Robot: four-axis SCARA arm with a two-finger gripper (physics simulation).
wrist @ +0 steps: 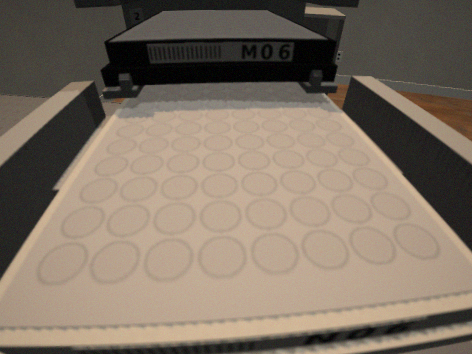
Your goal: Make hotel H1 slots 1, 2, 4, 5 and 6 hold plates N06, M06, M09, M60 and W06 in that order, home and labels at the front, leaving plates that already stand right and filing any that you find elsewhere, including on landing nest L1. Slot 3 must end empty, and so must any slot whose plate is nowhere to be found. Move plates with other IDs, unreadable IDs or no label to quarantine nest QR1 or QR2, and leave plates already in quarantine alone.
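My gripper [227, 100] is shut on a pale, flat plate [220, 187] with rows of round wells, one finger along each side. The held plate is level. Its front label is cut off by the lower edge of the wrist view; the part that shows looks like N06. Its far end lies in shadow, below the slot of another plate. That plate, M06 [220, 51], sits in the hotel [136, 30] at the top centre, its label and barcode facing me. The far end of the slot under it is hidden.
A small number 2 shows on the hotel's left side. Small grey support brackets [316, 80] stand at M06's lower front corners. A light-topped stand [325, 13] is behind the hotel on the right. Grey walls and a wooden floor [450, 111] show beyond.
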